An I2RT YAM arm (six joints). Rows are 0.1 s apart.
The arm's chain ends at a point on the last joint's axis. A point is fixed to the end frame.
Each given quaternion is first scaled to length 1.
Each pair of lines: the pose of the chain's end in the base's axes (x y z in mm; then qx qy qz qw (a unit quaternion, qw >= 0)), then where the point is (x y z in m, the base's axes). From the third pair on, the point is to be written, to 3 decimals.
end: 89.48 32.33 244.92 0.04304 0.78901 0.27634 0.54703
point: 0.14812 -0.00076 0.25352
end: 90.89 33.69 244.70 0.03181 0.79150 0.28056 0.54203
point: 0.15038 0.00215 0.25328
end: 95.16 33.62 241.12 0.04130 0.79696 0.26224 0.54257
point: 0.154 0.000 0.250
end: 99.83 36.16 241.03 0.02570 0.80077 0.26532 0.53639
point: 0.159 0.005 0.250
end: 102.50 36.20 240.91 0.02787 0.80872 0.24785 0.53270
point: 0.162 0.004 0.250
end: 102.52 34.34 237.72 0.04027 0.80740 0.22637 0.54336
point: 0.160 -0.001 0.248
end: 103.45 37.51 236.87 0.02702 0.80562 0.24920 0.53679
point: 0.162 0.005 0.246
